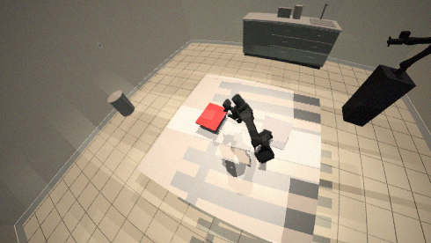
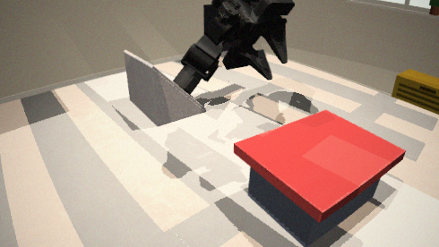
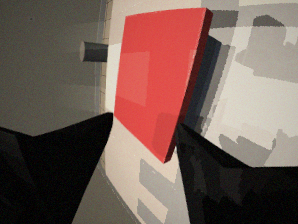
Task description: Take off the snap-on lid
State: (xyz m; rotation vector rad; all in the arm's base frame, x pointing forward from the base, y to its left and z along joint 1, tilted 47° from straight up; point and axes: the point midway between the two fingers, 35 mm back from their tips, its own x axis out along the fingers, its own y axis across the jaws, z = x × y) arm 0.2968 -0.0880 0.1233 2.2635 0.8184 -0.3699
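My gripper tip is 13 cm short of the lid and 9 cm above it. The rest, counted from my gripper tip: storage box: 14 cm below, 13 cm ahead.
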